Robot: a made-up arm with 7 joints. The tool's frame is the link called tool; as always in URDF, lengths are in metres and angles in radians. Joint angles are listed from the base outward. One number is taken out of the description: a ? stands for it. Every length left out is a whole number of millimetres.
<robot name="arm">
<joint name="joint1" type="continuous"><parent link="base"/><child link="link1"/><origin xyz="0.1 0 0.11" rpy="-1.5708 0 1.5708"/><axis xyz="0 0 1"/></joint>
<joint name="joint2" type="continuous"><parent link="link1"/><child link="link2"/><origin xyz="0.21 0.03 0" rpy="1.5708 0 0"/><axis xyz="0 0 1"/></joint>
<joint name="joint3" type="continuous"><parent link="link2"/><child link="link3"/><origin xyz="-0.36 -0.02 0" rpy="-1.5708 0 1.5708"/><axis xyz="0 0 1"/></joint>
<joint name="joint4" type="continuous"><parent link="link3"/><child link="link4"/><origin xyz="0.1 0.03 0" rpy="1.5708 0 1.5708"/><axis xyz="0 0 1"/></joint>
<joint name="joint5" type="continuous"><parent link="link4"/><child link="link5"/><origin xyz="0.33 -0.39 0" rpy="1.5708 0 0"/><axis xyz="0 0 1"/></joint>
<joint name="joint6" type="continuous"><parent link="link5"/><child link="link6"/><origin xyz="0 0.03 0" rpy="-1.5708 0 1.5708"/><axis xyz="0 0 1"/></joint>
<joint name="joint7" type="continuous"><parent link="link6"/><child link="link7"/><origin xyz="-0.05 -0.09 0" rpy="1.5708 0 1.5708"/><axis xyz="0 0 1"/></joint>
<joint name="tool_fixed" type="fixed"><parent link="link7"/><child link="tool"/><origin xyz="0.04 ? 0" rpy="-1.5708 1.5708 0"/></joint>
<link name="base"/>
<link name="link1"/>
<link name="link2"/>
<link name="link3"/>
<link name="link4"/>
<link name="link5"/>
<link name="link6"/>
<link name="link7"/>
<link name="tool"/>
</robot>
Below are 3 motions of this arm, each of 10 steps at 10 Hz.
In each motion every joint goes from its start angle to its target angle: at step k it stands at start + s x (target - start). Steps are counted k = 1, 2, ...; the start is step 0. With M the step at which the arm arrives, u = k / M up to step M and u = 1 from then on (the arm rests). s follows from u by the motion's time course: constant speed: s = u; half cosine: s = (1 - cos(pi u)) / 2; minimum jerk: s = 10 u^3 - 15 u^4 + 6 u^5.
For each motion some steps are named. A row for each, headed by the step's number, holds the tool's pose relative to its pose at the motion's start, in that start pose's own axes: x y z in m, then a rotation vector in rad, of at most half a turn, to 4 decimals.
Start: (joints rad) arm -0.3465 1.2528 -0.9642 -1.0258 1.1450 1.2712 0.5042
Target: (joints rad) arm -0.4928 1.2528 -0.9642 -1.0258 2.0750 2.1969 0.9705
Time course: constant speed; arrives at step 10
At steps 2, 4, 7, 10:
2: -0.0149 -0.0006 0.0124 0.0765 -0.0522 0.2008
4: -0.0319 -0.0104 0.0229 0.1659 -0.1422 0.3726
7: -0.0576 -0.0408 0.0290 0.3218 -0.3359 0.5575
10: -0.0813 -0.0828 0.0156 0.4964 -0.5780 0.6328

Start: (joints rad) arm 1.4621 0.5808 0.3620 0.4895 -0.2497 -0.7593 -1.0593
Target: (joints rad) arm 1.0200 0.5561 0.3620 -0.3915 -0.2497 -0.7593 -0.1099
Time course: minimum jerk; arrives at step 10
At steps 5, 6, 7, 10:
5: 0.0023 0.3211 -0.0296 0.0070 0.0292 -0.4025
6: 0.0365 0.4270 -0.0010 0.0263 0.0868 -0.5271
7: 0.0755 0.5044 0.0389 0.0508 0.1516 -0.6174
10: 0.1234 0.5705 0.0948 0.0851 0.2331 -0.6948

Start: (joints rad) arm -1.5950 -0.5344 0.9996 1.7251 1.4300 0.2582 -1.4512
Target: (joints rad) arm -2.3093 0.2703 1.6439 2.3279 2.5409 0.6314 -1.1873
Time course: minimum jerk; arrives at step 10
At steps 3, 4, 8, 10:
3: -0.0347 0.0388 -0.0798 0.0661 0.1514 -0.1739
4: -0.0802 0.0702 -0.1541 0.1411 0.3115 -0.3537
8: -0.3665 0.1576 -0.3905 0.5661 1.0228 -1.2429
10: -0.4000 0.1641 -0.4049 0.6168 1.0826 -1.3397

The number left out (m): 0.09
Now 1 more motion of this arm.
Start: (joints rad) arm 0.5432 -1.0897 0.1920 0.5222 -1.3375 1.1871 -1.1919
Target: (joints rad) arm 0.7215 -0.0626 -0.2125 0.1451 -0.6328 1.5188 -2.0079
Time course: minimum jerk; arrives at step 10
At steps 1, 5, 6, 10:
1: 0.0014 -0.0007 0.0002 0.0137 -0.0020 0.0072
5: 0.0384 0.0030 0.0139 0.8000 0.1344 0.4939
6: 0.0224 0.0180 0.0206 1.0724 0.3214 0.6745
10: -0.0510 0.0348 0.0412 1.4818 0.8283 0.9104

